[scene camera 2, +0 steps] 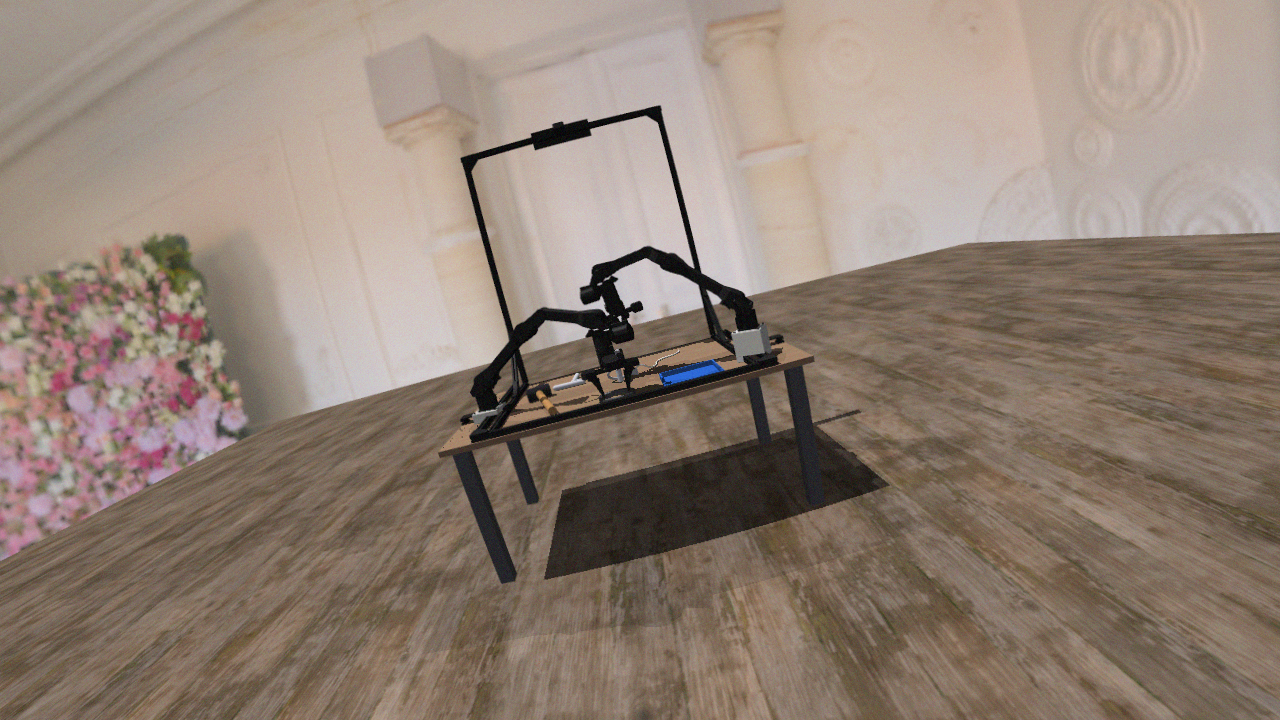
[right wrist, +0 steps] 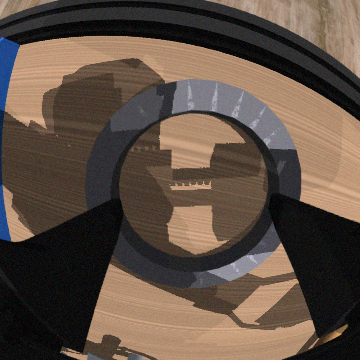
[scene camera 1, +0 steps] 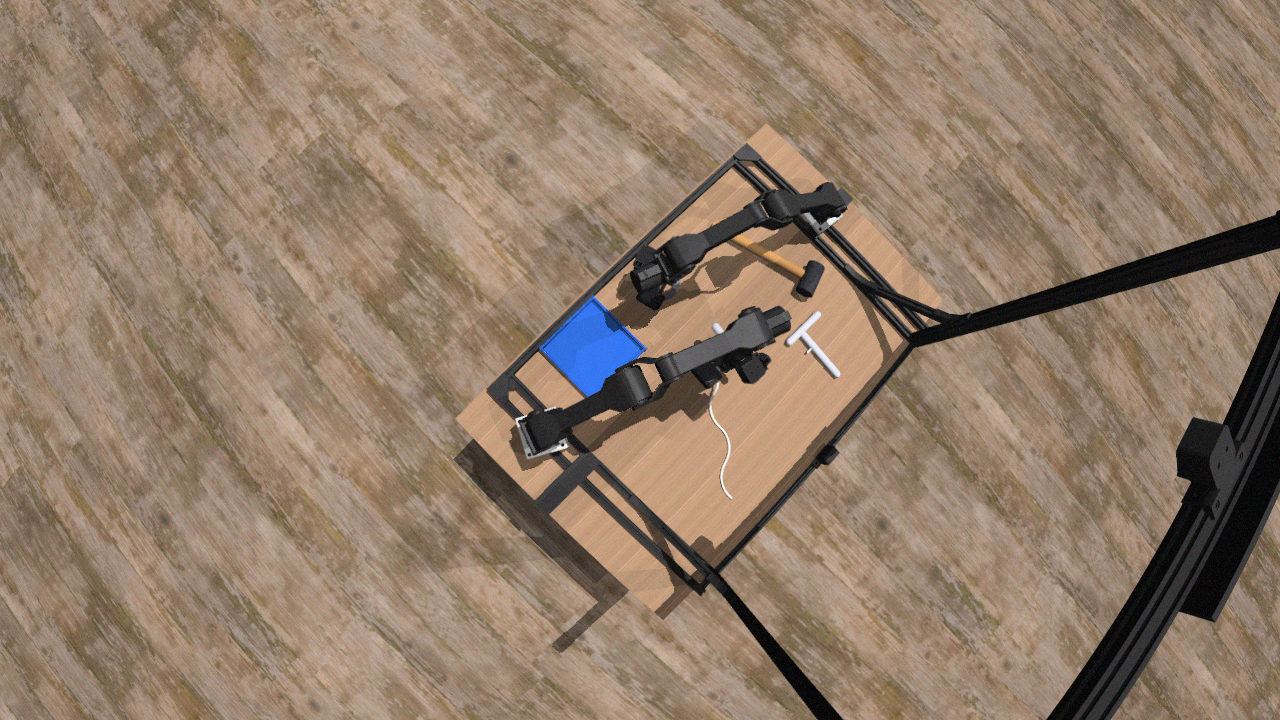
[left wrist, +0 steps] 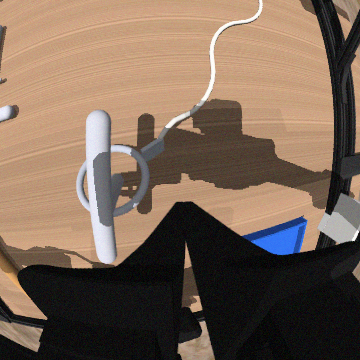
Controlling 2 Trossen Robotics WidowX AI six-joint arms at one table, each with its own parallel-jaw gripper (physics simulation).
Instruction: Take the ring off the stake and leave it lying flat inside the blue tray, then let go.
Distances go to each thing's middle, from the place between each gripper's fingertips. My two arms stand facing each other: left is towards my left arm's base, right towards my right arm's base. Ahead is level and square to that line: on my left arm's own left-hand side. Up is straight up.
My left gripper is now 230 mm short of the blue tray (scene camera 1: 587,348), 200 mm to the right of it and 140 mm above it. From my left hand the other things lie so: white T-shaped piece (scene camera 1: 801,331) 160 mm behind, 290 mm to the right, 150 mm below; then hammer (scene camera 1: 809,278) 130 mm ahead, 340 mm to the right, 130 mm below.
The blue tray is 40 mm behind my right hand and 250 mm to the left of it. Round my right hand: white T-shaped piece (420 mm behind, 240 mm to the right); hammer (130 mm behind, 290 mm to the right, 10 mm above).
